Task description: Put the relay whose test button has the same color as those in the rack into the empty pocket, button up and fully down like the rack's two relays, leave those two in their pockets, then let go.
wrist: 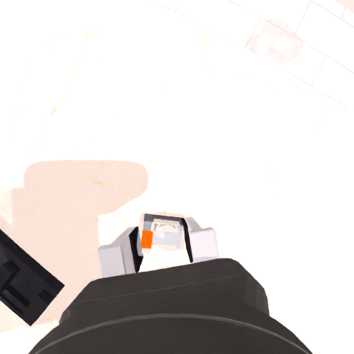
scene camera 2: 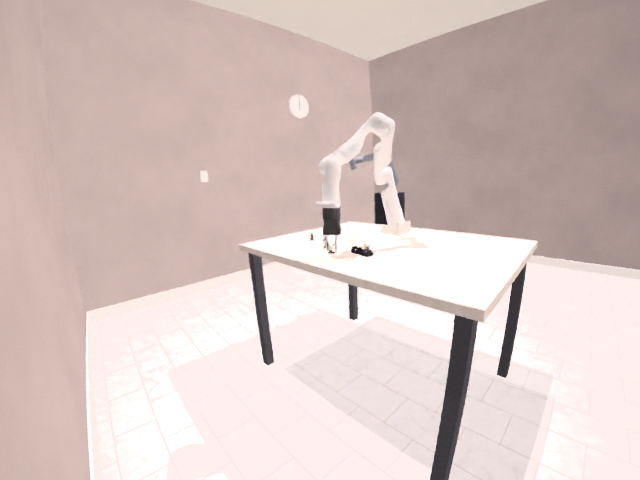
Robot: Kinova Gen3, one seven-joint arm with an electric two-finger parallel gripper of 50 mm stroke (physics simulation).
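Frame: origin at the arm's base, x ahead, y left, z up, level; centimetres.
Seen in the pictures: gripper, fingertip midpoint: [scene camera 2: 331, 250]; arm's base at its link origin: [scene camera 2: 396, 224].
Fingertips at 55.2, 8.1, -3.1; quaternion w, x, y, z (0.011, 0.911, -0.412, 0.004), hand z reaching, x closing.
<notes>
Offsets run from my fingertips to a thing's top centre, as dx, dy, dz. "spot": to the spot under its first point. Level surfaces: height alone.
My gripper [scene camera 2: 331, 246] [wrist: 162, 237] is shut on a clear-cased relay [wrist: 161, 232] with an orange test button, which faces up toward the wrist camera. The relay sits upright between the two finger pads, at or just above the table; the exact height cannot be told. The black rack @(spot: -6.4, +12.4, +0.2) [scene camera 2: 361, 251] [wrist: 46, 284] lies to the right of the gripper in the scene view; one end of it shows at the lower left in the wrist view. Small relays show on the rack in the scene view, too small to tell their button colour or the empty pocket.
Another small relay @(-11.8, -30.3, +2.8) [scene camera 2: 311, 236] stands on the table @(dz -1.6) [scene camera 2: 439, 268] to the left of the gripper in the scene view. A small bluish spot shows beside the fingers there, too small to identify. The arm's base [scene camera 2: 396, 227] is at the table's far side.
</notes>
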